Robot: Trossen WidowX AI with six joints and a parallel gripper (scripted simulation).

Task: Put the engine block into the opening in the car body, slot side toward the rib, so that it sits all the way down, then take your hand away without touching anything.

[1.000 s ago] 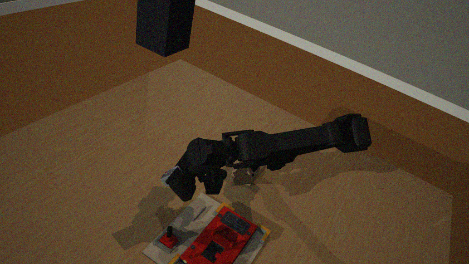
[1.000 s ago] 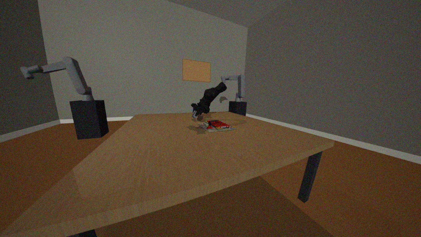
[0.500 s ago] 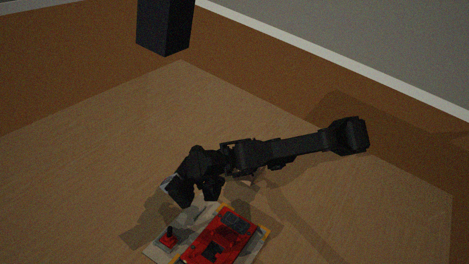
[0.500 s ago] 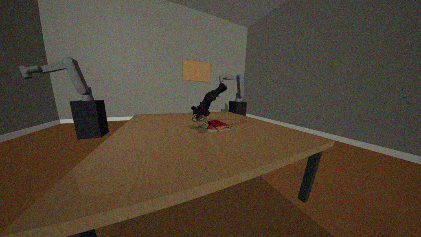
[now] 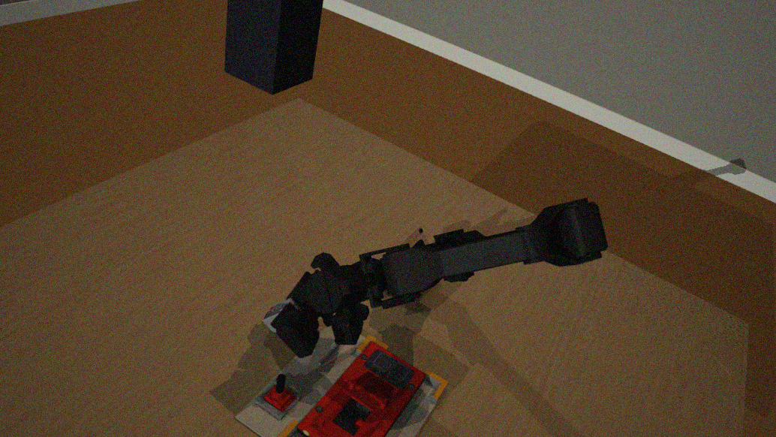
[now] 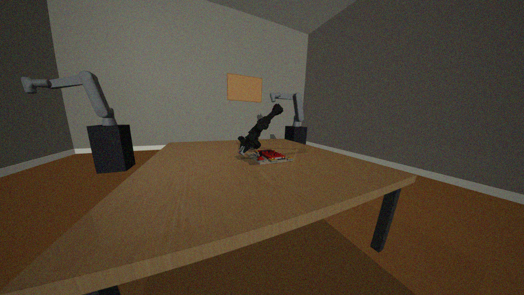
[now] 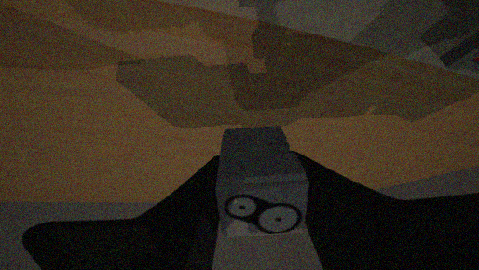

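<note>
Right now the grey engine block is 1 cm to the left of my gripper tip and 1 cm above it. Also, from my gripper tip: grey base plate 4 cm ahead, 19 cm to the left, 3 cm below.
</note>
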